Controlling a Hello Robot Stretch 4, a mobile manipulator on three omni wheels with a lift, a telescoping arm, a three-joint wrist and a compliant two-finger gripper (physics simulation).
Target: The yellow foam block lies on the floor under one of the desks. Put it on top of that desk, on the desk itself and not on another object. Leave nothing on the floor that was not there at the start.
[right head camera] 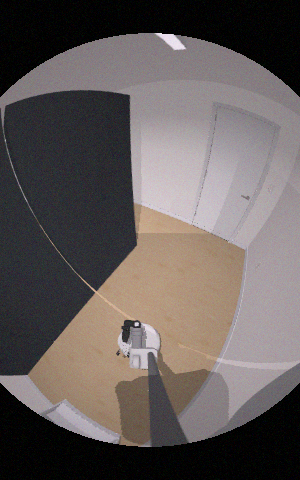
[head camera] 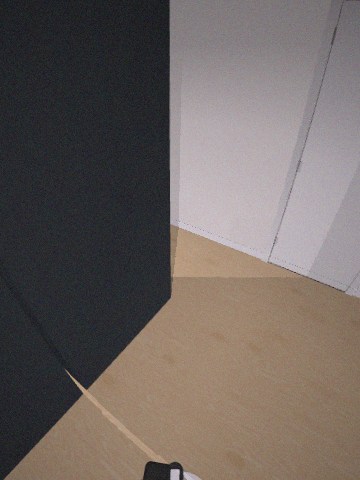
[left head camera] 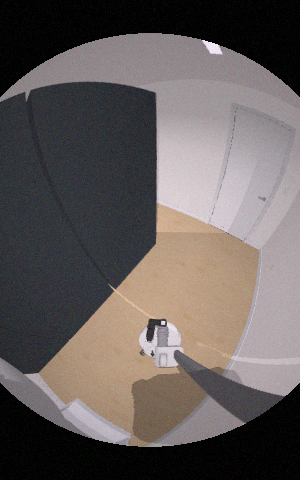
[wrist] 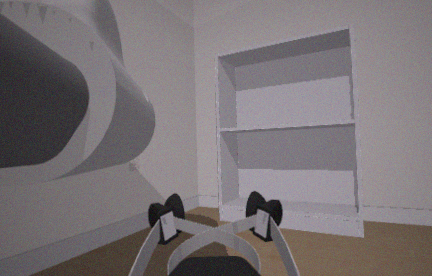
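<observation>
The yellow foam block and the desks do not show in any of the views. My gripper (wrist: 215, 208) (left head camera: 147, 353) (right head camera: 123, 354) is open, with nothing between its fingertips. In the wrist view it faces a white bookshelf, which stands beyond it. In the left and right head views it is small and close beside my base.
A tall dark partition (head camera: 85, 150) (left head camera: 100, 175) (right head camera: 75, 190) stands at the left, ending in a vertical edge near mid-view. Beyond it is a white wall with a door (head camera: 335, 150) (left head camera: 250, 175) (right head camera: 235, 175). The bookshelf (wrist: 287, 126) stands near a room corner.
</observation>
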